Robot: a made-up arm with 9 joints. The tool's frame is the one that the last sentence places.
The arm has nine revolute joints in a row. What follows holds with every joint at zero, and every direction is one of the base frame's.
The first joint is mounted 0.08 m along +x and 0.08 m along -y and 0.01 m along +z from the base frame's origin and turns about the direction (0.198, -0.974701, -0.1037).
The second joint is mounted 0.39 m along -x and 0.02 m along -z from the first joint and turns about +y.
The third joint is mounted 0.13 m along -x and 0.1 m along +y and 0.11 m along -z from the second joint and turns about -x.
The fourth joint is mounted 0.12 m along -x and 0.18 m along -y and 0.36 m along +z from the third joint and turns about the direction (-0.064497, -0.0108, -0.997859).
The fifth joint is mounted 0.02 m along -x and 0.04 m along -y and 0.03 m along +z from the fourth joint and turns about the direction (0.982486, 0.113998, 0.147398).
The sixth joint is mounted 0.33 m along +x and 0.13 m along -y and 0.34 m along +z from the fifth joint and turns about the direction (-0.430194, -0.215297, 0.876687).
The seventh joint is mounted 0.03 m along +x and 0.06 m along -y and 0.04 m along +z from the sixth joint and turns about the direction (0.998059, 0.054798, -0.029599).
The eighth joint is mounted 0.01 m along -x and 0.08 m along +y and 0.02 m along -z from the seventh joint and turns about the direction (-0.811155, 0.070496, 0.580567).
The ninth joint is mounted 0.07 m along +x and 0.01 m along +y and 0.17 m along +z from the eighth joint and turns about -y.
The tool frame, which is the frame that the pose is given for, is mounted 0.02 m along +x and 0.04 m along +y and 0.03 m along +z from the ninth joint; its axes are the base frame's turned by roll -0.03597, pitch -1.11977 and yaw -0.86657 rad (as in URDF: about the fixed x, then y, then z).
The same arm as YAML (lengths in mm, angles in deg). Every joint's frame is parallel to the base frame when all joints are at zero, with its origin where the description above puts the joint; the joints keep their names.
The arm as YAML. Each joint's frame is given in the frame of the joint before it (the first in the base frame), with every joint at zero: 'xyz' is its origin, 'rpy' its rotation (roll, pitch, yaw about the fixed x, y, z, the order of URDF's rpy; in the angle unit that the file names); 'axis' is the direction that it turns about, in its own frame. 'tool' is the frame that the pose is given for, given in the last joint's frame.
units:
  length: mm
  angle: deg
joints:
  - name: joint 1
    type: revolute
    origin:
      xyz: [80.0, -80.0, 10.0]
      rpy: [0.0, 0.0, 0.0]
    axis: [0.198, -0.974701, -0.1037]
  - name: joint 2
    type: revolute
    origin:
      xyz: [-390.0, 0.0, -20.0]
      rpy: [0.0, 0.0, 0.0]
    axis: [0.0, 1.0, 0.0]
  - name: joint 3
    type: revolute
    origin:
      xyz: [-130.0, 100.0, -110.0]
      rpy: [0.0, 0.0, 0.0]
    axis: [-1.0, 0.0, 0.0]
  - name: joint 4
    type: revolute
    origin:
      xyz: [-120.0, -180.0, 360.0]
      rpy: [0.0, 0.0, 0.0]
    axis: [-0.064497, -0.0108, -0.997859]
  - name: joint 5
    type: revolute
    origin:
      xyz: [-20.0, -40.0, 30.0]
      rpy: [0.0, 0.0, 0.0]
    axis: [0.982486, 0.113998, 0.147398]
  - name: joint 6
    type: revolute
    origin:
      xyz: [330.0, -130.0, 340.0]
      rpy: [0.0, 0.0, 0.0]
    axis: [-0.430194, -0.215297, 0.876687]
  - name: joint 7
    type: revolute
    origin:
      xyz: [30.0, -60.0, 40.0]
      rpy: [0.0, 0.0, 0.0]
    axis: [0.998059, 0.054798, -0.029599]
  - name: joint 8
    type: revolute
    origin:
      xyz: [-10.0, 80.0, -20.0]
      rpy: [0.0, 0.0, 0.0]
    axis: [-0.811155, 0.070496, 0.580567]
  - name: joint 9
    type: revolute
    origin:
      xyz: [70.0, 10.0, 170.0]
      rpy: [0.0, 0.0, 0.0]
    axis: [0.0, -1.0, 0.0]
tool:
  origin:
    xyz: [20.0, 40.0, 30.0]
    rpy: [-2.06, -64.16, -49.65]

